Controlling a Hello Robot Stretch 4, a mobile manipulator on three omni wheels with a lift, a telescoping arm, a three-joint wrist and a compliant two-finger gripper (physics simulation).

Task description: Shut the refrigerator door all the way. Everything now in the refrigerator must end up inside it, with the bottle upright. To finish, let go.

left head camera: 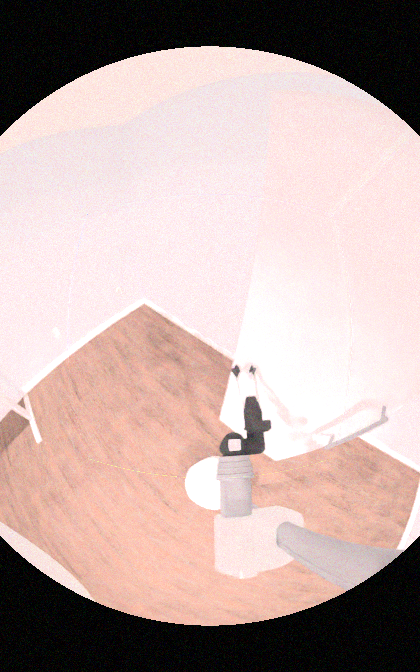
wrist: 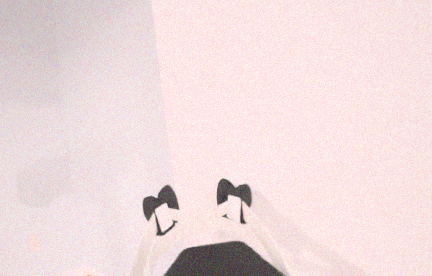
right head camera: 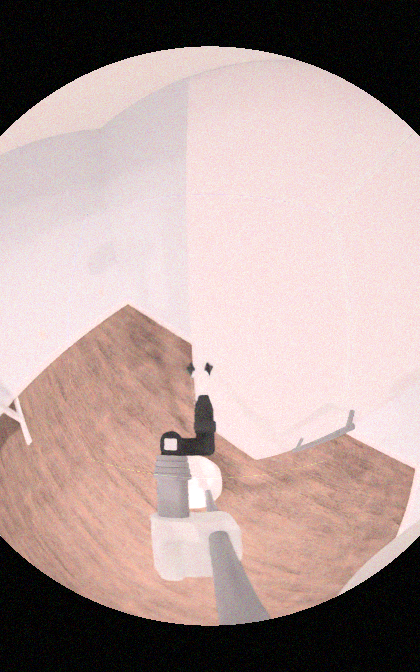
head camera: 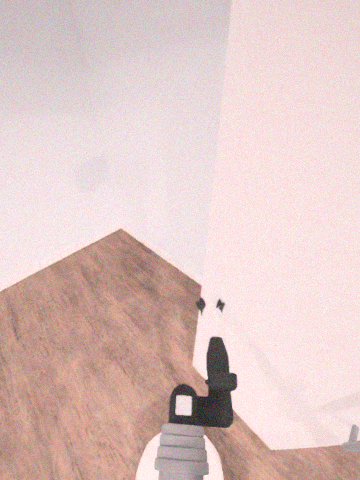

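Where they show: gripper, fingertip midpoint: (left head camera: 242, 364) (wrist: 197, 196) (head camera: 209, 298); robot's base at its link origin: (left head camera: 213, 481).
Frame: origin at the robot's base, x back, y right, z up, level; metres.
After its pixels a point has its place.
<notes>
The refrigerator (head camera: 295, 175) @(x -0.422, y 0.174, z 1.409 m) (left head camera: 300, 280) @(x -0.446, y 0.148, z 1.343 m) (right head camera: 265, 250) (wrist: 310, 100) @(x -0.423, y 0.174, z 1.017 m) is a tall, pale box filling the right of the views. Its grey handle (left head camera: 360, 429) @(x -0.127, y 0.416, z 1.063 m) (right head camera: 327, 439) is low on the right and partly shows in the head view. The pale surfaces blend together, so I cannot tell how far the door is open. My gripper (head camera: 210, 304) @(x -0.481, y 0.075, z 0.941 m) (left head camera: 244, 370) @(x -0.481, y 0.075, z 0.941 m) (right head camera: 199, 369) (wrist: 197, 196) @(x -0.481, y 0.075, z 0.941 m) is open, its dark fingertips apart, in front of the refrigerator's pale surface near its left edge. The handle is well to its right. The refrigerator's inside and the bottle do not show.
A pale wall (head camera: 90, 110) @(x -2.160, y -1.000, z 1.368 m) (left head camera: 150, 240) @(x -1.921, y -0.651, z 0.983 m) (right head camera: 100, 200) (wrist: 65, 125) @(x -2.157, y -0.940, z 1.175 m) stands left of the refrigerator. The brown wooden floor (head camera: 90, 325) @(x -0.785, y -0.815, z -0.028 m) (left head camera: 125, 425) @(x -0.431, y -0.771, z -0.028 m) (right head camera: 110, 425) lies below. A white leg (left head camera: 32, 417) (right head camera: 23, 421) stands at the far left.
</notes>
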